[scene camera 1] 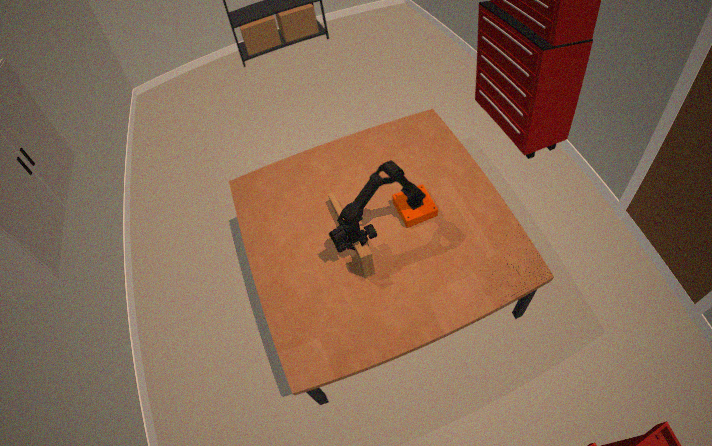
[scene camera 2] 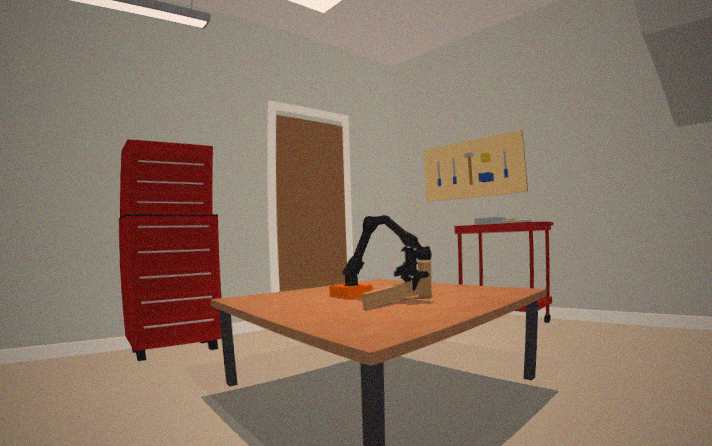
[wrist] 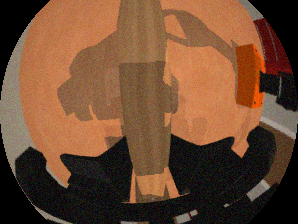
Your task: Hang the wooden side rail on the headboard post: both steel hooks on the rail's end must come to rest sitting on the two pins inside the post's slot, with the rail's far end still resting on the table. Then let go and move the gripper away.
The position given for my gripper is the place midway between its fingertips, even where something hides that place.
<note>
In view: my gripper (wrist: 146,132) and a wooden side rail (scene camera 2: 374,298).
</note>
